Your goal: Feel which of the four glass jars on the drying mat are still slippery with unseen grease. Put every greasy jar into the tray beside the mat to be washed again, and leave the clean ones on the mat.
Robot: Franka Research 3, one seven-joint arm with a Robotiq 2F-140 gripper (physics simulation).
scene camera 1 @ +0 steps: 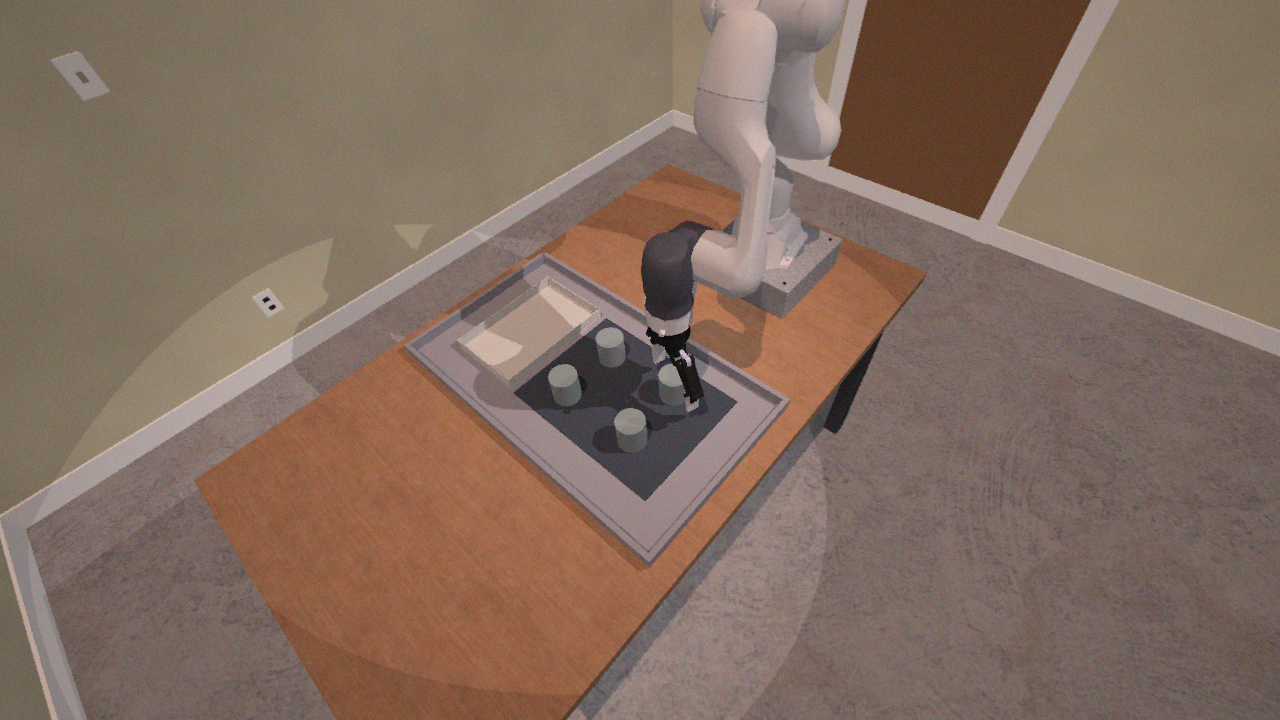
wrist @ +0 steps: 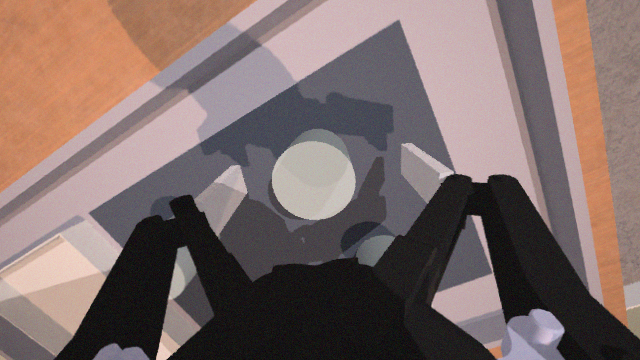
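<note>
Four pale grey-green jars stand upright on the dark drying mat [scene camera 1: 645,479] [wrist: 395,65]: a back one [scene camera 1: 610,347], a left one [scene camera 1: 563,385], a near one [scene camera 1: 630,430] and a right one [scene camera 1: 667,385] [wrist: 314,180]. My gripper [scene camera 1: 674,379] [wrist: 320,169] is open over the right jar, pointing down. Its fingertips are on opposite sides of that jar with gaps, and nothing is gripped. One finger partly covers the jar in the scene view. The cream tray [scene camera 1: 528,333] [wrist: 42,265] beside the mat holds no jar. Grease is not visible on any jar.
A larger grey-pink raised-edge board [scene camera 1: 648,530] [wrist: 480,65] surrounds the mat and cream tray on the wooden table [scene camera 1: 429,546] [wrist: 60,65]. The robot's base stands on the table behind it. In the wrist view, two more jars show partly behind my fingers.
</note>
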